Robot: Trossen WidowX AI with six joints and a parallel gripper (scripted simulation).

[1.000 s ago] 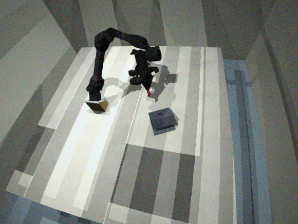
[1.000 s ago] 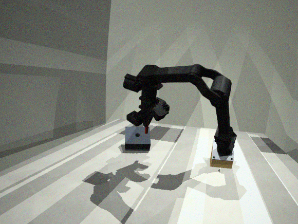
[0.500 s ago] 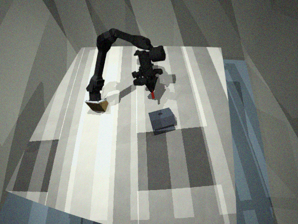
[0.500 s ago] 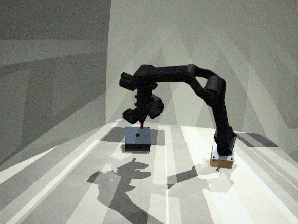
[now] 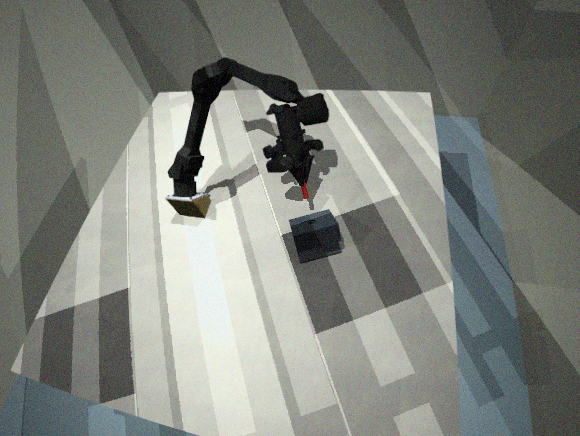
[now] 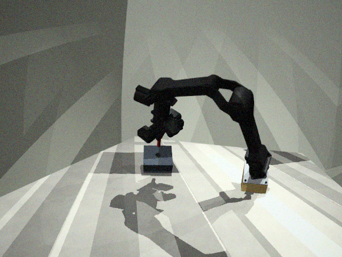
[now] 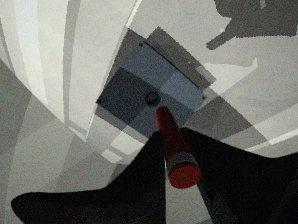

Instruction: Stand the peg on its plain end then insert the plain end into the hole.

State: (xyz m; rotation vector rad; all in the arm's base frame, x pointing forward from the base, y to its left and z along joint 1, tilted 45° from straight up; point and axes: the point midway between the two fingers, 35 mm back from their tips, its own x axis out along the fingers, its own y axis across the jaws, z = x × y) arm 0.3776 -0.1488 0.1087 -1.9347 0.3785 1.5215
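Now: the sloped panel 11 cm below my gripper tip, 8 cm to the right of it and 2 cm ahead of it. From my gripper tip the other things lie so: red peg: 1 cm to the left, 1 cm above.
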